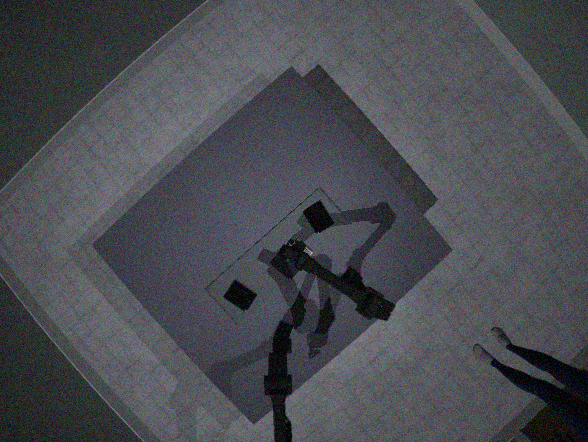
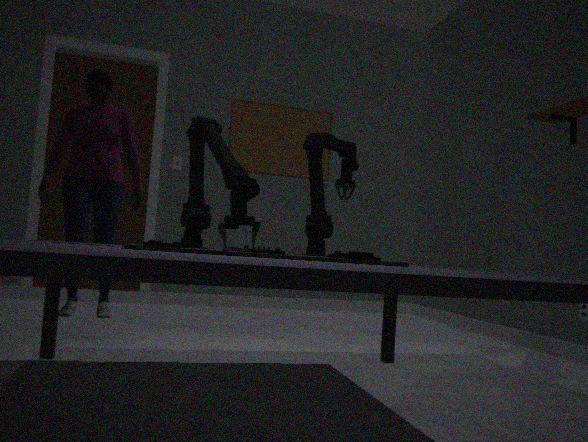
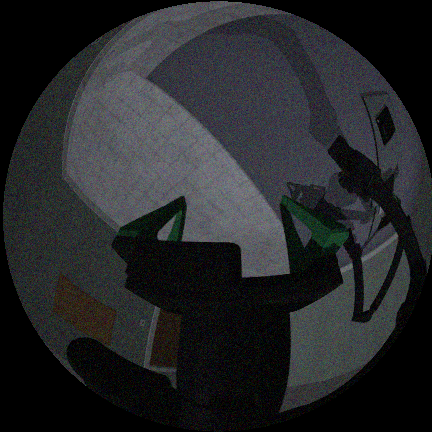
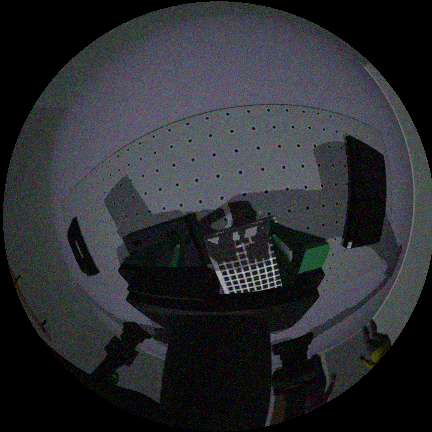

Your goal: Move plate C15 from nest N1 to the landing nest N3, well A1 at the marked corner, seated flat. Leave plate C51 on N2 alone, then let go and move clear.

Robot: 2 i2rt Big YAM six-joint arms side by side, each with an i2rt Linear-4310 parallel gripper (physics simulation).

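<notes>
A pale gridded plate shows below my right gripper, beside a dark flat block. Shadow covers the plate's far end. My right gripper is open and low, its fingers wide apart: one stands over the dark block's side, the other at the plate's right edge. Its wrist hides part of both. I cannot read any label or find the marked corner, so I cannot tell C15 from C51. My left gripper is open and empty, high above the table near its edge.
A dark block and another dark block stand near opposite ends of the perforated board. I cannot tell which nest is which. A person stands behind the table. The light is dim.
</notes>
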